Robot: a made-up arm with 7 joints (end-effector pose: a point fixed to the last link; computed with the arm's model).
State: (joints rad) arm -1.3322 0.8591 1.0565 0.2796 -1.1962 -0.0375 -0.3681
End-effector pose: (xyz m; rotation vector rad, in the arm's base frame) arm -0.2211 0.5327 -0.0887 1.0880 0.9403 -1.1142
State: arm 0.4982 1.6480 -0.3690 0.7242 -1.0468 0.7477 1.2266
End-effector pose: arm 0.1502 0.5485 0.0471 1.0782 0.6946 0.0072
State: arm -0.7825 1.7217 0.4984 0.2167 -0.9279 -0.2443 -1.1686
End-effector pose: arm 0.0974 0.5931 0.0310 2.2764 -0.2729 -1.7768
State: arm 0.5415 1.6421 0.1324 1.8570 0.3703 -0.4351 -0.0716
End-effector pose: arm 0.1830 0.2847 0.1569 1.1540 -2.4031 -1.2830
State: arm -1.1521 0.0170 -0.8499 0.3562 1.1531 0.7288 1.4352
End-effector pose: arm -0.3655 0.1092 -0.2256 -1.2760 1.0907 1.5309
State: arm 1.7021 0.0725 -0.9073 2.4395 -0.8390 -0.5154 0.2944
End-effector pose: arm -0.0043 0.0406 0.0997 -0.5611 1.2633 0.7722
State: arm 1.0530 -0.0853 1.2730 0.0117 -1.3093 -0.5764 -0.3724
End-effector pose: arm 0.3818 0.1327 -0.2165 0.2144 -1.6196 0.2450
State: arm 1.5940 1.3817 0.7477 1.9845 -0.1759 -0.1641 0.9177
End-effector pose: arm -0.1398 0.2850 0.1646 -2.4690 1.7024 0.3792
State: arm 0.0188 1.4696 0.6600 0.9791 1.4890 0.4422 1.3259
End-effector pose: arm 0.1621 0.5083 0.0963 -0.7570 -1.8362 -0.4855
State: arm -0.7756 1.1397 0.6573 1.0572 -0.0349 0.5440 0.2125
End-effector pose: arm 0.1160 0.5075 -0.1278 1.0294 -0.1040 -0.2240
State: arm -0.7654 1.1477 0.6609 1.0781 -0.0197 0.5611 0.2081
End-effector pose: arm 0.1229 0.5043 -0.1229 1.0329 -0.1296 -0.2141
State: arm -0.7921 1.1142 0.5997 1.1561 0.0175 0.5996 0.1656
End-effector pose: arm 0.1237 0.4856 -0.1432 0.9963 -0.1120 -0.2483
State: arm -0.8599 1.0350 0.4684 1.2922 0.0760 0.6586 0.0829
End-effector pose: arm 0.1103 0.4456 -0.1879 0.8999 -0.0474 -0.3213
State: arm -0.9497 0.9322 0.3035 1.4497 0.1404 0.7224 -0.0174
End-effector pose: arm 0.0792 0.3887 -0.2344 0.7524 0.0391 -0.3951
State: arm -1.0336 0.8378 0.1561 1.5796 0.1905 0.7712 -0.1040
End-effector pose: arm 0.0429 0.3333 -0.2617 0.6022 0.1175 -0.4407
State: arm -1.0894 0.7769 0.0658 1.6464 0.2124 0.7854 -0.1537
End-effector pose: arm 0.0169 0.2993 -0.2717 0.5044 0.1630 -0.4603
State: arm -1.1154 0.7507 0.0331 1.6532 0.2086 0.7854 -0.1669
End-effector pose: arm 0.0030 0.2893 -0.2757 0.4725 0.1953 -0.4683
